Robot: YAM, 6 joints.
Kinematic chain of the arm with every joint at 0, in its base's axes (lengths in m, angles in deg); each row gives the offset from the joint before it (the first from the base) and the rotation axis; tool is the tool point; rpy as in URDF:
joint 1: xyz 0 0 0.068 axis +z
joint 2: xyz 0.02 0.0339 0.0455 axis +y
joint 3: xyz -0.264 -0.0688 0 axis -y
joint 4: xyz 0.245 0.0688 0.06 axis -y
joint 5: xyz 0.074 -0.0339 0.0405 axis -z
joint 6: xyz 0.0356 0 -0.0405 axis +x
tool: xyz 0 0 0 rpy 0 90 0
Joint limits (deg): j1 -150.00..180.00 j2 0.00..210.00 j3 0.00..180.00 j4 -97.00..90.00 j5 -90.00..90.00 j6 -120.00..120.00
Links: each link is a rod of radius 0.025 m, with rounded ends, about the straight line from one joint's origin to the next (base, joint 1, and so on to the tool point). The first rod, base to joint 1, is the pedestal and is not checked.
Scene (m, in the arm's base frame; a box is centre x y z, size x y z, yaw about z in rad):
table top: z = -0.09
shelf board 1: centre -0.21 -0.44 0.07 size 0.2 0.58 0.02 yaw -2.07
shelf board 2: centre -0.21 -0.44 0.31 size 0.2 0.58 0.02 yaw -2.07
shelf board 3: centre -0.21 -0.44 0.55 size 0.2 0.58 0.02 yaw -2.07
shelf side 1: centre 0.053 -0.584 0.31 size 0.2 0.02 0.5 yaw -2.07
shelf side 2: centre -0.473 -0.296 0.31 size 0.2 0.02 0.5 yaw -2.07
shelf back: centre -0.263 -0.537 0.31 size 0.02 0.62 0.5 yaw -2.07
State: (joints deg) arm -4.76 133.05 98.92 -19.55 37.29 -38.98
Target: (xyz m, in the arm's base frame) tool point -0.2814 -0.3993 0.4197
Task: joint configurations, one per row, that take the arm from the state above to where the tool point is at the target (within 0.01 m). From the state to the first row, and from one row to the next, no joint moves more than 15 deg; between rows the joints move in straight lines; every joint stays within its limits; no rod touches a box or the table.
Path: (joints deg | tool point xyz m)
1: -18.07 127.15 97.64 -21.19 38.19 -38.98 | 0.4560 -0.1719 0.1765
2: -31.37 121.26 96.36 -22.84 39.09 -38.98 | 0.3920 -0.2653 0.2152
3: -44.68 115.36 95.08 -24.48 39.98 -38.98 | 0.3079 -0.3366 0.2521
4: -57.99 109.46 93.79 -26.13 40.88 -38.98 | 0.2110 -0.3815 0.2868
5: -71.30 103.57 92.51 -27.77 41.78 -38.98 | 0.1097 -0.3981 0.3190
6: -84.60 97.67 91.23 -29.41 42.68 -38.98 | 0.0124 -0.3872 0.3486
7: -97.91 91.77 89.95 -31.06 43.58 -38.98 | -0.0737 -0.3519 0.3754
8: -111.22 85.88 88.67 -32.70 44.47 -38.98 | -0.1423 -0.2977 0.3991
9: -124.52 79.98 87.39 -34.35 45.37 -38.98 | -0.1895 -0.2308 0.4197
10: -123.82 93.07 99.76 -25.86 44.08 -38.98 | -0.2235 -0.2891 0.4326
11: -123.11 106.16 112.14 -17.37 42.78 -38.98 | -0.2546 -0.3462 0.4325
12: -122.41 119.25 124.51 -8.88 41.49 -38.98 | -0.2814 -0.3993 0.4197

